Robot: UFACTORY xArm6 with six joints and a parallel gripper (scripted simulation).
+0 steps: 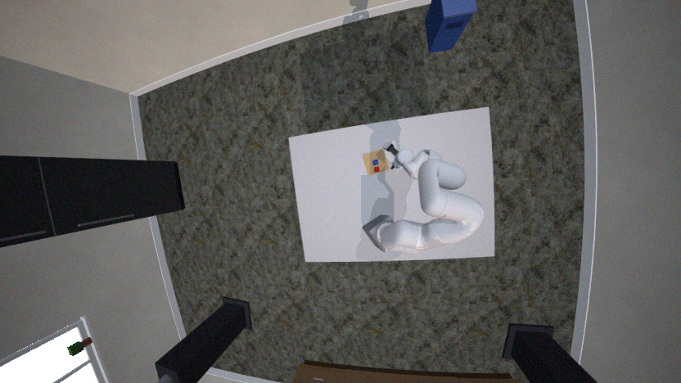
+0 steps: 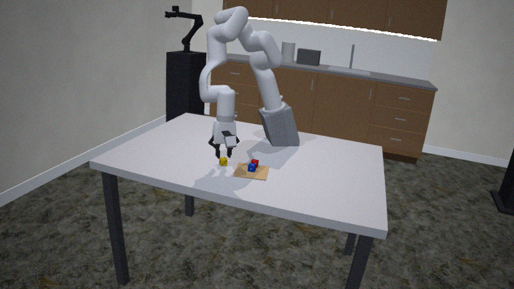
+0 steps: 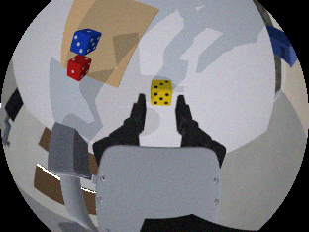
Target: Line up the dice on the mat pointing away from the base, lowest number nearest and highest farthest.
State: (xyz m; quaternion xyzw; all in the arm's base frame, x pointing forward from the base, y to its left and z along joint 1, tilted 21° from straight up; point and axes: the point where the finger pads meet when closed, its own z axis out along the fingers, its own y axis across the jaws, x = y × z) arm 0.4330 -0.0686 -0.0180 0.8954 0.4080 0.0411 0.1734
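Right now the yellow die is 4 cm below my hand. The rest, counted from my hand: red die: 5 cm behind, 13 cm to the left, 4 cm below; then blue die: 1 cm behind, 14 cm to the left, 4 cm below; then tan mat: 1 cm behind, 14 cm to the left, 5 cm below.
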